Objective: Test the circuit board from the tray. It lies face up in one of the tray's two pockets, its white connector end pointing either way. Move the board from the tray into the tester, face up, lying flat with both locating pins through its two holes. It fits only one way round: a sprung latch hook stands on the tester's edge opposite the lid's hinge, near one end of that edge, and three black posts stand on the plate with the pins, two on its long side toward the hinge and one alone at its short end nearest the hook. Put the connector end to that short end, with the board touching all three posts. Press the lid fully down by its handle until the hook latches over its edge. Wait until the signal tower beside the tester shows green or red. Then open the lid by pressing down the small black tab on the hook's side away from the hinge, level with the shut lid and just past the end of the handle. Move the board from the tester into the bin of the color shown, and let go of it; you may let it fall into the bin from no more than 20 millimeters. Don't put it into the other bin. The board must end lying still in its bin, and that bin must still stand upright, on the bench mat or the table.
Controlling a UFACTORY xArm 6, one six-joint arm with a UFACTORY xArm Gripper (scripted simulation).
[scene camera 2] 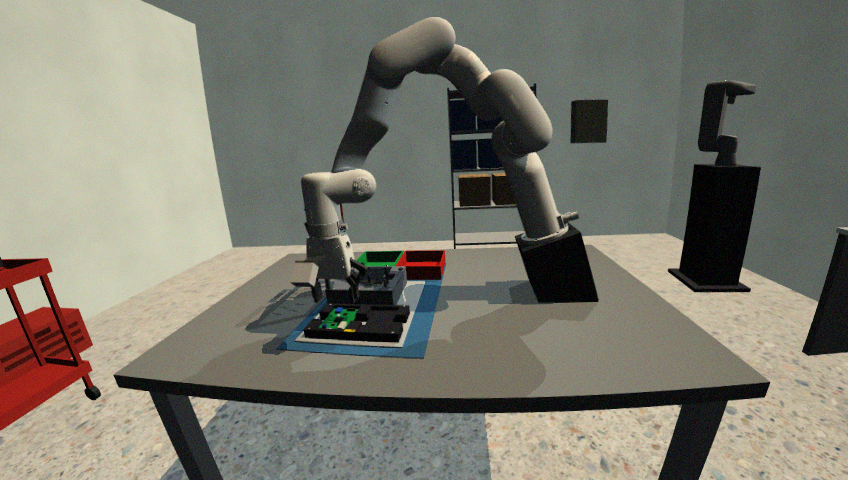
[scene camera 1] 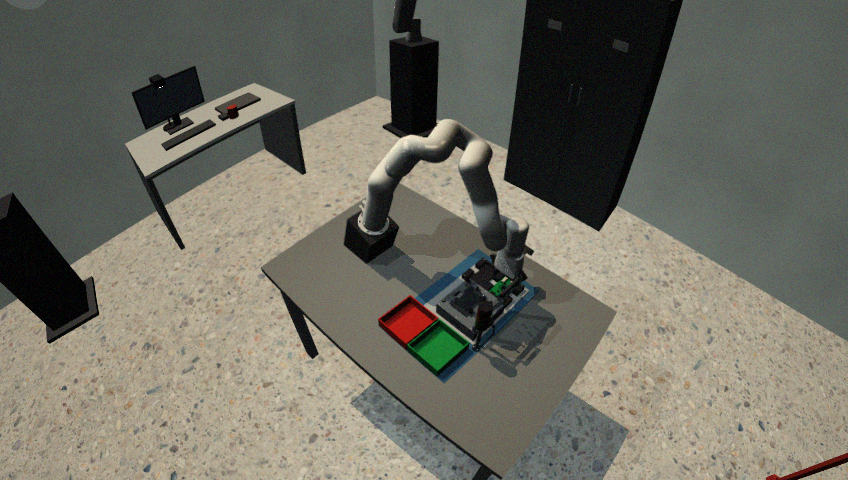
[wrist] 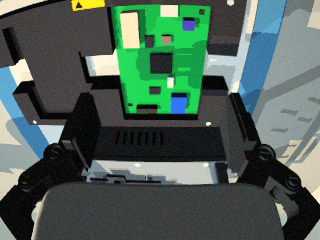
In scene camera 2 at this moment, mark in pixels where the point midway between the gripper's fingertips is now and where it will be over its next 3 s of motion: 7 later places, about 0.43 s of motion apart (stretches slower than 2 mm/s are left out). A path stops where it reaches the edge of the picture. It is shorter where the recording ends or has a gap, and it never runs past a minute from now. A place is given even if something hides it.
My gripper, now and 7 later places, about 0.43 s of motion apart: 336, 300; 337, 308; 338, 314; 338, 315; 339, 319; 339, 321; 339, 322; 339, 321
